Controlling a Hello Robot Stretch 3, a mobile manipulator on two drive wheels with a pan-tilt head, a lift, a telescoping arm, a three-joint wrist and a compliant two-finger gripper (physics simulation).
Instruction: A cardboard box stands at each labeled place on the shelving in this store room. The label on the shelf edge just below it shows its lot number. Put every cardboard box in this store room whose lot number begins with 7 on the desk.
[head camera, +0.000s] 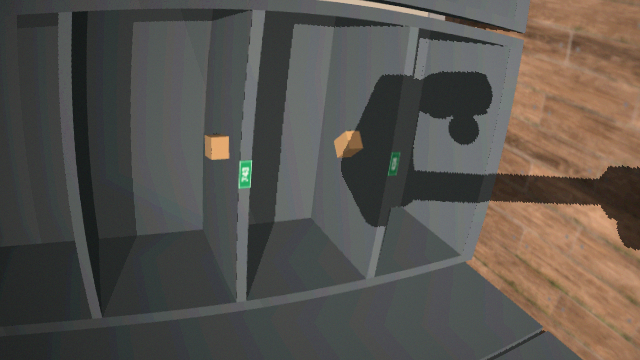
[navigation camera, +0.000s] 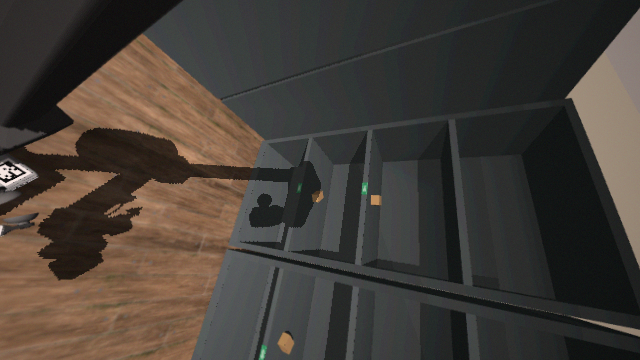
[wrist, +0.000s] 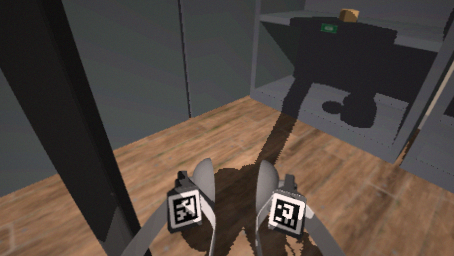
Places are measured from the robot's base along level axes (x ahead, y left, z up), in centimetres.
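Where they show: gripper, fingertip midpoint: (navigation camera: 28, 203) (wrist: 235, 177).
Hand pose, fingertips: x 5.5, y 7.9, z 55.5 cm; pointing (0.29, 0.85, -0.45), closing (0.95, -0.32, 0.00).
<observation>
Things, the pixels of their top centre, and the offset from my fingertips. "*": a spot on its surface instead. Level surfaces: height alone.
- green label, surface spot: (head camera: 245, 174) (navigation camera: 364, 188) * dx +70.6, dy +78.1, dz +41.9 cm
- lower cardboard box, top centre: (head camera: 341, 144) (wrist: 349, 9) (navigation camera: 320, 196) dx +89.0, dy +88.0, dz +2.9 cm
- third box, top centre: (navigation camera: 289, 344) dx +122.7, dy +1.5, dz +2.9 cm
- Wooden floor, surface height: dz -55.5 cm
Head and navigation views are turned sideways. A cardboard box (head camera: 217, 147) (navigation camera: 376, 200) stands on the middle board of a grey shelf unit, above a green label (head camera: 245, 174) (navigation camera: 364, 188) that seems to read 743; its first digit is blurred. A lower cardboard box (head camera: 348, 144) (navigation camera: 318, 196) (wrist: 349, 15) stands partly shaded above another label (head camera: 394, 164) (navigation camera: 299, 188) (wrist: 329, 28), too small to read surely. A third box (navigation camera: 286, 342) stands in the neighbouring unit; its label (navigation camera: 263, 352) is unreadable. My gripper (wrist: 235, 177) is open and empty, above the floor, away from the boxes. The desk does not show.
The shelf unit (head camera: 243, 225) (navigation camera: 465, 215) (wrist: 254, 50) stands beside tall grey panels (navigation camera: 400, 65) (wrist: 150, 60). A second unit (navigation camera: 350, 320) adjoins it with a narrow gap. Wooden floor (head camera: 575, 115) (navigation camera: 165, 300) (wrist: 210, 135) lies before them, crossed by the robot's shadow. A dark post (wrist: 70, 110) rises left of the gripper.
</observation>
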